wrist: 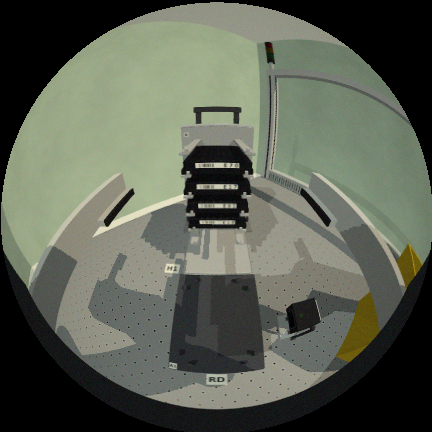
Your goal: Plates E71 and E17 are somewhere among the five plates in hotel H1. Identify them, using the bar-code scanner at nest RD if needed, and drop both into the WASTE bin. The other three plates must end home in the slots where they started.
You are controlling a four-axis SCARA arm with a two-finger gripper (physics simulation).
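Frame: origin at the arm's base, x ahead, y left, z up, level; millimetres.
Seen in the pictures: gripper, fingertip midpoint: [216, 176].
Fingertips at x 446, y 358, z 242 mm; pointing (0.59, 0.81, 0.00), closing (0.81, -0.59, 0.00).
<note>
Offsets run from my fingertips to a thing's middle. "pt": to the spot under its first point.
Hotel H1 {pt 155 mm left, 115 mm ahead, 19 mm up} [217, 132] stands ahead, upper middle, with four black plates stacked in it, labels facing me. The top plate {103 mm left, 76 mm ahead, 14 mm down} [217, 165] reads E70. The second plate {103 mm left, 76 mm ahead, 42 mm down} [217, 187] reads E17. The third plate {103 mm left, 76 mm ahead, 70 mm down} [216, 205] and the lowest plate {103 mm left, 76 mm ahead, 98 mm down} [217, 222] have labels too small to read surely. My gripper [216, 176] is open, its fingers wide apart at left and right, with the hotel in view between them, farther off. Nest RD {46 mm right, 34 mm back, 194 mm down} [220, 320] is a dark bare base in front of the hotel. Part of the yellow WASTE bin {pt 287 mm right, 111 mm ahead, 170 mm down} [361, 332] shows at the right; its inside is hidden.
The black scanner box {129 mm right, 58 mm ahead, 188 mm down} [305, 316] stands right of the nest. The H1 sign {116 mm left, 37 mm back, 229 mm down} [171, 268] lies before the hotel and the RD sign {132 mm right, 97 mm back, 229 mm down} [216, 379] at the nest's near edge. A grey frame post {347 mm left, 578 mm ahead, 48 mm up} [272, 125] and a signal light {pt 331 mm left, 565 mm ahead, 510 mm up} [270, 52] stand behind, to the right.
</note>
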